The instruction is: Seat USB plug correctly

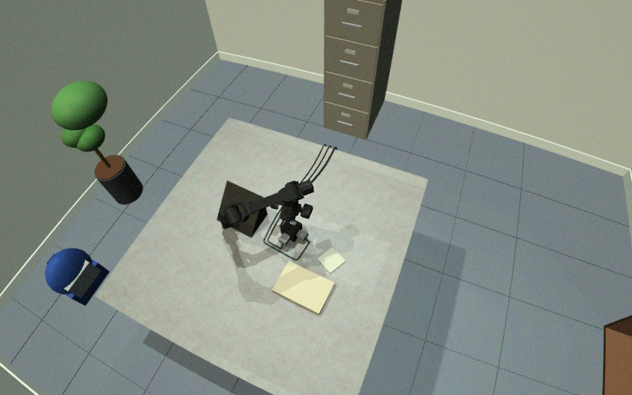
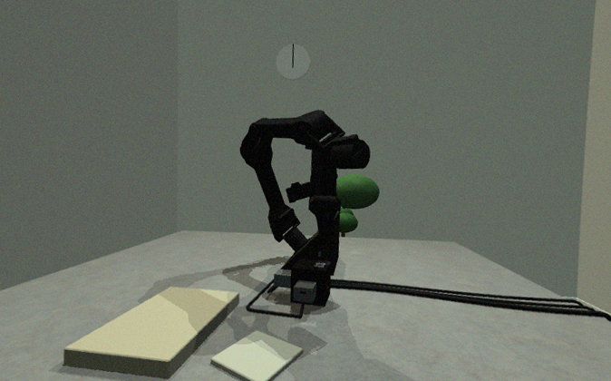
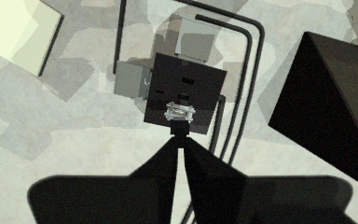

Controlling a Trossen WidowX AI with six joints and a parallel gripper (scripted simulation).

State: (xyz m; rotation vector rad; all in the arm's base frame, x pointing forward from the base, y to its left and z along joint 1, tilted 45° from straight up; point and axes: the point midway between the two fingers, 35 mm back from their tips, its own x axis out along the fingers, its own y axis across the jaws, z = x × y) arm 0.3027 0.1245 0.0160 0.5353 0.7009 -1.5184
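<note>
Right now the USB plug is 20 mm below my gripper tip. The rest, counted from my gripper tip: pale pad: 230 mm ahead, 80 mm to the right, 130 mm below; then cream pad: 170 mm ahead, 260 mm to the right, 120 mm below.
</note>
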